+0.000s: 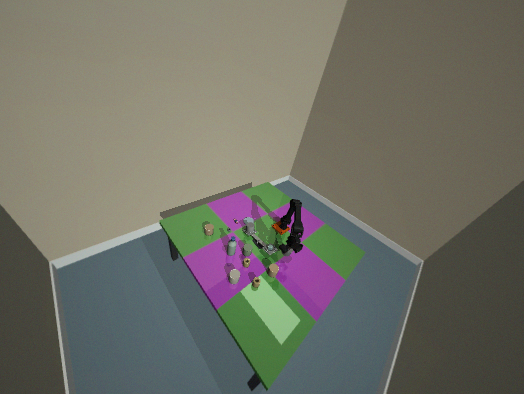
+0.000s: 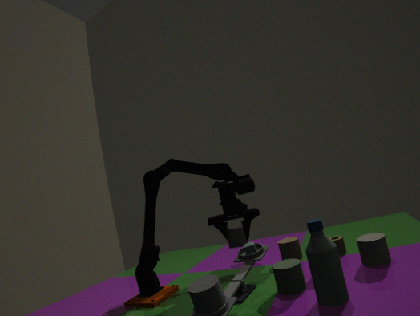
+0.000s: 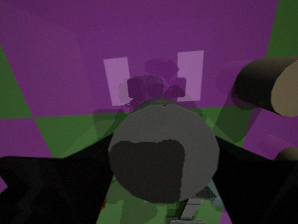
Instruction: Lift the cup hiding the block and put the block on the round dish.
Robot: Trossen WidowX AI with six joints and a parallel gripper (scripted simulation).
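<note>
Now: gripper tip 100 mm to the left of the light-blue block, 80 mm short of it and 10 mm above it. From my gripper tip the other things lie so: small balance 230 mm to the right, 60 mm below, 60 mm ahead; then grey cup 380 mm to the right, 50 mm ahead, 40 mm below; then grey-green cylinder 230 mm to the right, 190 mm ahead, 60 mm below.
</note>
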